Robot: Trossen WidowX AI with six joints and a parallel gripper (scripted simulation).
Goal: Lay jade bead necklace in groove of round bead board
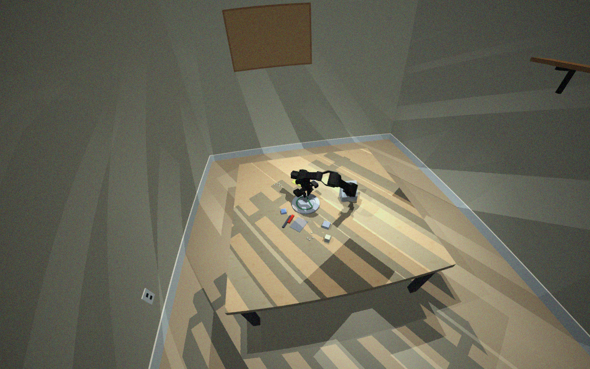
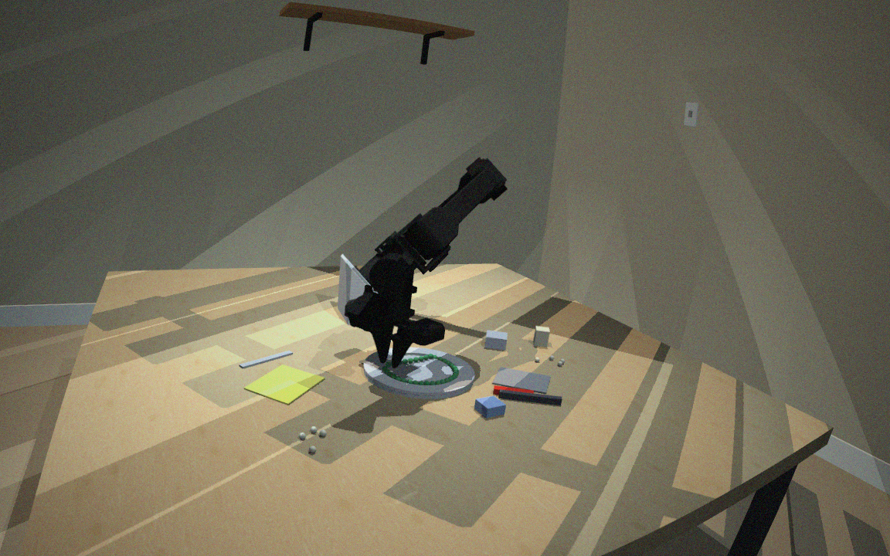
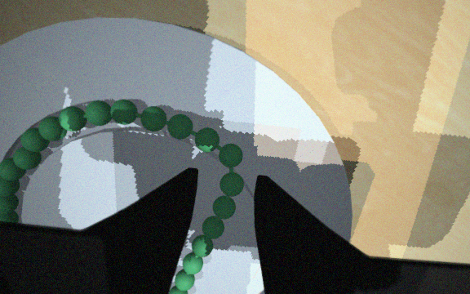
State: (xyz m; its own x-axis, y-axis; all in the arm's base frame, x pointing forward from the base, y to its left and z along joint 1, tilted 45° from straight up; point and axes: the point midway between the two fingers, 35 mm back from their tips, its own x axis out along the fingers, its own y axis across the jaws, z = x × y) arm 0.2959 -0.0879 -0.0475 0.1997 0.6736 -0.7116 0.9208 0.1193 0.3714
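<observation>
My gripper tip is now 50 mm to the right of the round grey bead board, 20 mm short of it and 10 mm above it. The rest, counted from my gripper tip: grey rod: 200 mm to the right, 110 mm behind, 20 mm below; yellow sheet: 190 mm to the right, 20 mm below, 10 mm behind; blue block: 190 mm ahead, 80 mm to the left, 10 mm below.
</observation>
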